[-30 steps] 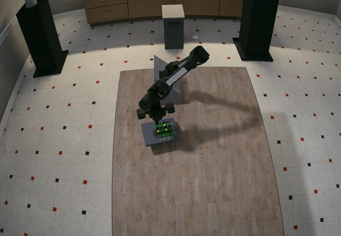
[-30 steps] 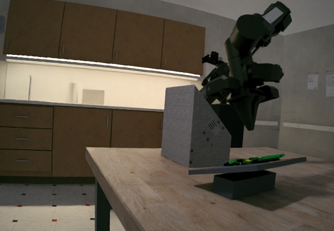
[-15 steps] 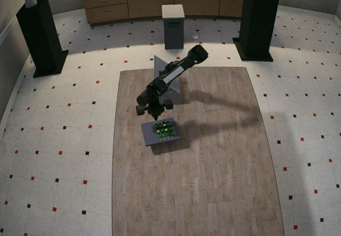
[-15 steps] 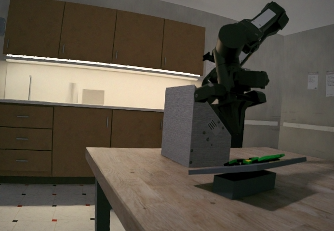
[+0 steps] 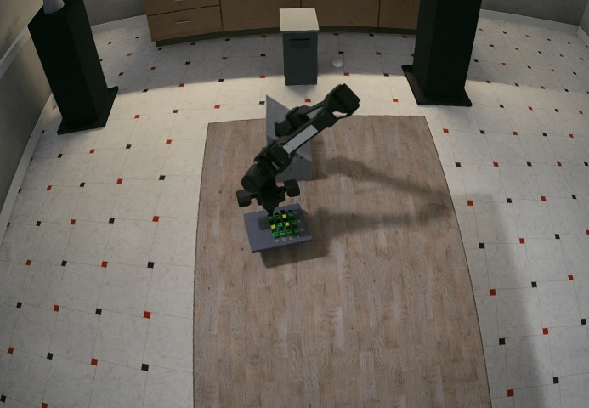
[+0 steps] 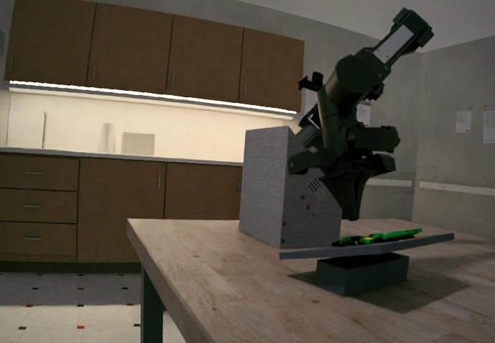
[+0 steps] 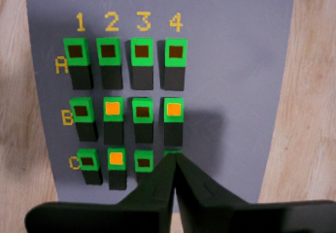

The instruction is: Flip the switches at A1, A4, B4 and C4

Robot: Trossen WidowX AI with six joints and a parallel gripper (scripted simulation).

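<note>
Right now my hand is 3 cm short of the switch B4 and 6 cm above it. Round my hand: switch A4: 7 cm ahead, 1 cm to the left, 4 cm below; switch A3: 6 cm ahead, 3 cm to the left, 4 cm below; switch A2: 6 cm ahead, 5 cm to the left, 4 cm below.
</note>
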